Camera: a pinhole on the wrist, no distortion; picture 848 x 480 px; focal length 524.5 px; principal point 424.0 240.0 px. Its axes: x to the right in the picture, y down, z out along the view. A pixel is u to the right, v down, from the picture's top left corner.
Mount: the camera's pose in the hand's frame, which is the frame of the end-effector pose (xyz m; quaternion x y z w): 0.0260 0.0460 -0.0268 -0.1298 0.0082 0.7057 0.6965
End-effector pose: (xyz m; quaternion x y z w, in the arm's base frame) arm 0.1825 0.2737 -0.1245 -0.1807 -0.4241 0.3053 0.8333
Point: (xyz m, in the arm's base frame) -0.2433 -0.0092 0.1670
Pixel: 38 395
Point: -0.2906 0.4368 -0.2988
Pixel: 767 453
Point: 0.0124 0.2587 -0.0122
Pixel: 176 260
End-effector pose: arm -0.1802 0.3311 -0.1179 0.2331 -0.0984 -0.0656 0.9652
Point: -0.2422 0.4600 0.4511
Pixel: 648 167
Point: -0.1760 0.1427 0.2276
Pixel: 241 54
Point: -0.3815 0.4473 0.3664
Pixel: 603 322
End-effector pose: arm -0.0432 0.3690 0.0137 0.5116 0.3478 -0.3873 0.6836
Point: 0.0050 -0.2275 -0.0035
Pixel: 200 35
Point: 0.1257 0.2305 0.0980
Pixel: 613 144
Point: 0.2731 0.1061 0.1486
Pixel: 675 81
